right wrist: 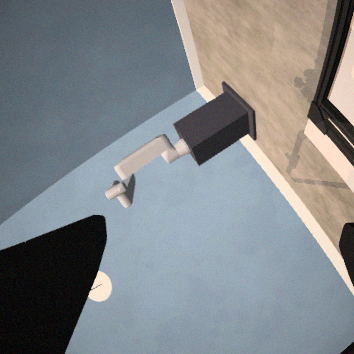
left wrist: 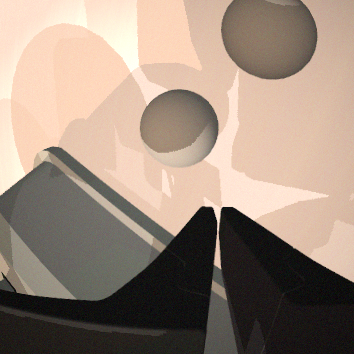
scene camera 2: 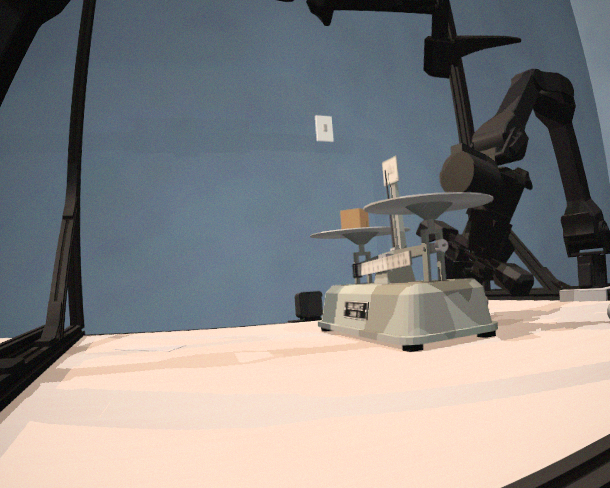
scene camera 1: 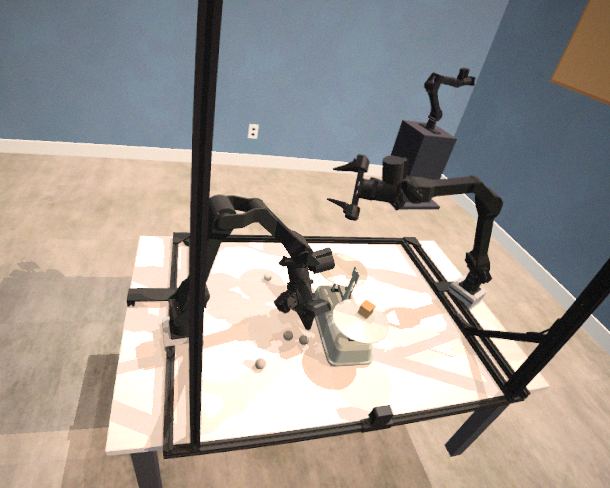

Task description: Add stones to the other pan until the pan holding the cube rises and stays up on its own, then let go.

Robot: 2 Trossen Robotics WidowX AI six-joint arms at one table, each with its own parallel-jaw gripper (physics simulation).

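Pixels of known places: left gripper, fingertip midpoint: (left wrist: 215,218) (scene camera 1: 308,329); right gripper, fingertip midpoint: (right wrist: 230,233) (scene camera 1: 329,184); left arm's base, origin of the base link: (scene camera 2: 593,287) (scene camera 1: 182,328); right arm's base, origin of the base link: (scene camera 1: 469,287).
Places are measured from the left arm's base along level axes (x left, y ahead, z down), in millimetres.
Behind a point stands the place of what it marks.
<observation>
The balance scale (scene camera 1: 351,354) {z -23, x -191, y 416 mm} (scene camera 2: 396,310) {z -20, x 28, y 519 mm} has an orange cube (scene camera 1: 366,308) {z -152, x -147, y 443 mm} (scene camera 2: 354,218) {z -139, x -125, y 462 mm} on one pan (scene camera 1: 356,328) {z -122, x -182, y 404 mm} (scene camera 2: 351,234) {z -119, x -149, y 454 mm}. In scene camera 2 this pan is lower than the other pan (scene camera 2: 432,201) {z -132, x 55, y 481 mm}, on which no stone shows. Two round grey stones (scene camera 1: 287,335) {z -3, x -78, y 274 mm} (scene camera 1: 303,339) {z -3, x -100, y 314 mm} (left wrist: 179,128) {z -3, x -88, y 315 mm} (left wrist: 269,37) {z -5, x -67, y 281 mm} lie on the table beside the base. Another stone (scene camera 1: 259,363) {z -4, x -151, y 173 mm} lies nearer the front, and one (scene camera 1: 267,277) {z 1, x 167, y 287 mm} farther back. My left gripper (scene camera 1: 308,326) {z -3, x -69, y 340 mm} (left wrist: 215,218) {z -3, x -69, y 340 mm} is shut and empty, low beside the base, near the two stones. My right gripper (scene camera 1: 330,184) {z -324, x 200, y 446 mm} (right wrist: 230,233) {z -324, x 200, y 446 mm} is open and empty, high up.
A black frame surrounds the work area on the white table (scene camera 1: 432,379) {z 22, x -298, y 642 mm} (scene camera 2: 284,437) {z 22, x 198, y 732 mm}. A tall black post (scene camera 1: 200,203) {z -580, x -317, y -11 mm} rises at its left in scene camera 1. A small black box (scene camera 1: 381,415) {z -31, x -374, y 404 mm} (scene camera 2: 308,305) {z -9, x -352, y 424 mm} sits on the front rail (scene camera 1: 279,438) {z 28, x -334, y 171 mm}. The left arm reaches over the table beside the scale.
</observation>
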